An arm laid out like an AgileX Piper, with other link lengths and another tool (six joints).
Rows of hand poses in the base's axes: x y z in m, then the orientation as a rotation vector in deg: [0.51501, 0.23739, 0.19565, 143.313, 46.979, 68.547]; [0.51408, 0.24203, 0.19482, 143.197, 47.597, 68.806]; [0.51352, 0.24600, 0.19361, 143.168, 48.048, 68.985]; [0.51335, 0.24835, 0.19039, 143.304, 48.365, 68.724]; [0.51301, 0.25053, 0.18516, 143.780, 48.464, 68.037]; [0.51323, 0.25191, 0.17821, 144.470, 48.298, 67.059]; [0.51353, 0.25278, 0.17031, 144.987, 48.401, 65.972]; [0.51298, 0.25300, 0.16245, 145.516, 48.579, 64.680]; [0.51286, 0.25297, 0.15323, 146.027, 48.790, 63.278]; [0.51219, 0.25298, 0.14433, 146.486, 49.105, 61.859]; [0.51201, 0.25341, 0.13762, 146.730, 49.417, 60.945]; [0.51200, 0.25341, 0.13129, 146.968, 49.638, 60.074]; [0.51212, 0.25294, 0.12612, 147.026, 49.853, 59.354]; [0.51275, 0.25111, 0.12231, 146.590, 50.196, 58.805]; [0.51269, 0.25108, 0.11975, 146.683, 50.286, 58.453]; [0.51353, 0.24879, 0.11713, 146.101, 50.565, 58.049]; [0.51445, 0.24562, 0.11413, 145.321, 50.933, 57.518]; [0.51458, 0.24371, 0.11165, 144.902, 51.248, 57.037]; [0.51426, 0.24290, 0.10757, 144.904, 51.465, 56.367]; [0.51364, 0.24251, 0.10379, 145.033, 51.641, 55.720]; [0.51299, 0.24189, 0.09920, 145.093, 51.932, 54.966]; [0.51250, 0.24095, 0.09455, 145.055, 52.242, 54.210]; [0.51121, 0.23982, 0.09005, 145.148, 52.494, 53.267]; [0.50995, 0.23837, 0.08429, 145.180, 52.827, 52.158]
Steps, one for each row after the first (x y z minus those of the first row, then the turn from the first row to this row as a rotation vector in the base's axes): [-0.00093, 0.00464, -0.00083, 0.011, -0.085, 0.478]; [-0.00149, 0.00861, -0.00204, 0.058, -0.113, 0.831]; [-0.00166, 0.01096, -0.00526, 0.011, 0.132, 1.007]; [-0.00200, 0.01314, -0.01049, 0.016, 0.719, 0.974]; [-0.00178, 0.01452, -0.01744, 0.054, 1.511, 0.717]; [-0.00148, 0.01539, -0.02534, -0.104, 2.314, 0.603]; [-0.00203, 0.01561, -0.03320, -0.352, 3.238, 0.497]; [-0.00215, 0.01558, -0.04242, -0.661, 4.215, 0.392]; [-0.00282, 0.01559, -0.05132, -1.013, 5.195, 0.354]; [-0.00300, 0.01602, -0.05803, -1.280, 5.821, 0.400]; [-0.00301, 0.01602, -0.06436, -1.523, 6.409, 0.395]; [-0.00289, 0.01555, -0.06953, -1.832, 6.835, 0.394]; [-0.00226, 0.01372, -0.07334, -2.455, 6.957, 0.453]; [-0.00232, 0.01369, -0.07590, -2.553, 7.196, 0.452]; [-0.00148, 0.01140, -0.07852, -3.220, 7.166, 0.480]; [-0.00056, 0.00823, -0.08152, -4.110, 7.122, 0.518]; [-0.00043, 0.00632, -0.08400, -4.684, 7.218, 0.581]; [-0.00075, 0.00551, -0.08808, -5.008, 7.601, 0.592]; [-0.00137, 0.00512, -0.09186, -5.215, 8.028, 0.596]; [-0.00202, 0.00450, -0.09645, -5.530, 8.497, 0.652]; [-0.00251, 0.00356, -0.10110, -5.922, 8.925, 0.709]; [-0.00380, 0.00243, -0.10560, -6.290, 9.506, 0.706]; [-0.00506, 0.00098, -0.11136, -6.782, 10.163, 0.720]
